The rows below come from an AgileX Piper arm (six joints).
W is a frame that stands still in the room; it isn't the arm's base.
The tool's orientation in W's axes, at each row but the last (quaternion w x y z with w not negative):
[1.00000 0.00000 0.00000 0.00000]
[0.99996 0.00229 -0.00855 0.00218]
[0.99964 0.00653 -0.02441 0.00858]
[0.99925 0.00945 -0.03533 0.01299]
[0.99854 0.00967 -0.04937 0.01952]
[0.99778 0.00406 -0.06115 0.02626]
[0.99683 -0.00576 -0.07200 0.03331]
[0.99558 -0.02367 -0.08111 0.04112]
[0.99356 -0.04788 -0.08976 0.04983]
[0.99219 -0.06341 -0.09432 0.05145]
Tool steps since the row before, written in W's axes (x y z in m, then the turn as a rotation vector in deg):
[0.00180 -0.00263 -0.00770 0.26 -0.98 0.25]
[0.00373 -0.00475 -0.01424 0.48 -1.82 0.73]
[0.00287 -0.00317 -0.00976 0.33 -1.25 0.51]
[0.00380 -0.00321 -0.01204 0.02 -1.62 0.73]
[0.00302 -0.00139 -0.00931 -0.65 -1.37 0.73]
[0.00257 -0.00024 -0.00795 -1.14 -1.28 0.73]
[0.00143 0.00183 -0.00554 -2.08 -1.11 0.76]
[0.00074 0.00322 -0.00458 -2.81 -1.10 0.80]
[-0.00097 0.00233 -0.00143 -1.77 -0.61 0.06]
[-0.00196 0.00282 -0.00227 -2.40 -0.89 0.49]
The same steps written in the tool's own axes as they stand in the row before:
[0.00180 -0.00263 -0.00770 0.26 -0.98 0.25]
[0.00347 -0.00483 -0.01428 0.48 -1.82 0.73]
[0.00234 -0.00334 -0.00984 0.33 -1.25 0.51]
[0.00285 -0.00353 -0.01221 0.03 -1.61 0.76]
[0.00203 -0.00167 -0.00953 -0.63 -1.33 0.82]
[0.00156 -0.00041 -0.00820 -1.11 -1.21 0.88]
[0.00074 0.00182 -0.00568 -2.02 -0.98 1.04]
[0.00027 0.00339 -0.00451 -2.73 -0.92 1.20]
[-0.00095 0.00254 -0.00102 -1.79 -0.45 0.33]
[-0.00200 0.00327 -0.00150 -2.36 -0.73 0.84]

